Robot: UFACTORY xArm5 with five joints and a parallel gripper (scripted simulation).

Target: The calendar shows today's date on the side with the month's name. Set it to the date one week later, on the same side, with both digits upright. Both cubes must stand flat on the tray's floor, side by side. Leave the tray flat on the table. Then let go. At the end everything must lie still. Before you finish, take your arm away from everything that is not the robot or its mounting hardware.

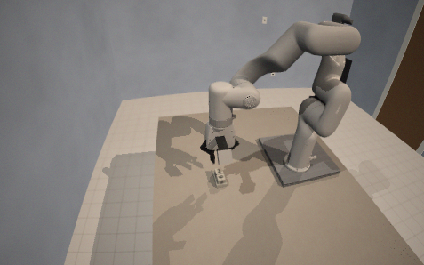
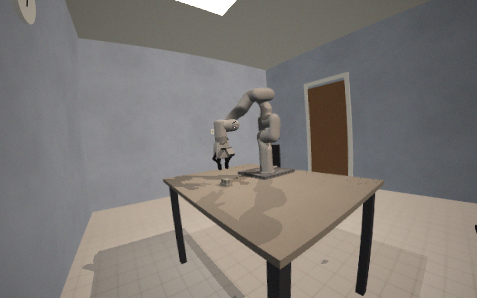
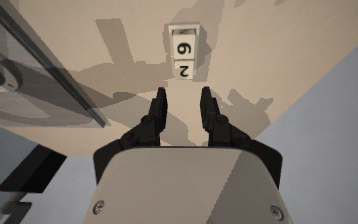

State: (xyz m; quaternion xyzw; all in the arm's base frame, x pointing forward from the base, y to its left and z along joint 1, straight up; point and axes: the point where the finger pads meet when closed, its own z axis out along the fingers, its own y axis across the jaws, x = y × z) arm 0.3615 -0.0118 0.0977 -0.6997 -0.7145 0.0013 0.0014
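The calendar tray is 2 cm to the left of my hand and 11 cm below it.
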